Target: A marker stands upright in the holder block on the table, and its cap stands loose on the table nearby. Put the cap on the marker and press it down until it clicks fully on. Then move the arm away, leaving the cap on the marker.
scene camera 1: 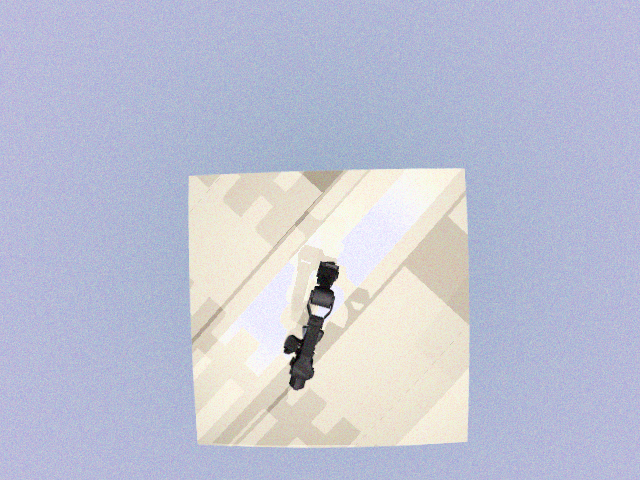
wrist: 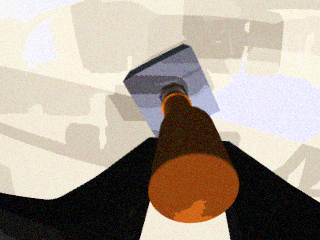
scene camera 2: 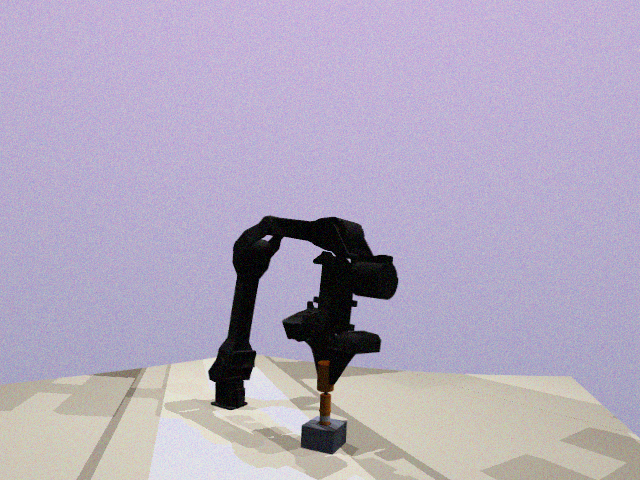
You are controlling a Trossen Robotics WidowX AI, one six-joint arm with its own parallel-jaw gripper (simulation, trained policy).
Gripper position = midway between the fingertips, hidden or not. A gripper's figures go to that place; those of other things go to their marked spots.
Scene:
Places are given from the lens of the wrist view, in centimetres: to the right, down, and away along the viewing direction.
gripper (wrist: 188, 148): 1, 1, 10
orange cap (wrist: 193, 180): 1, 2, 6

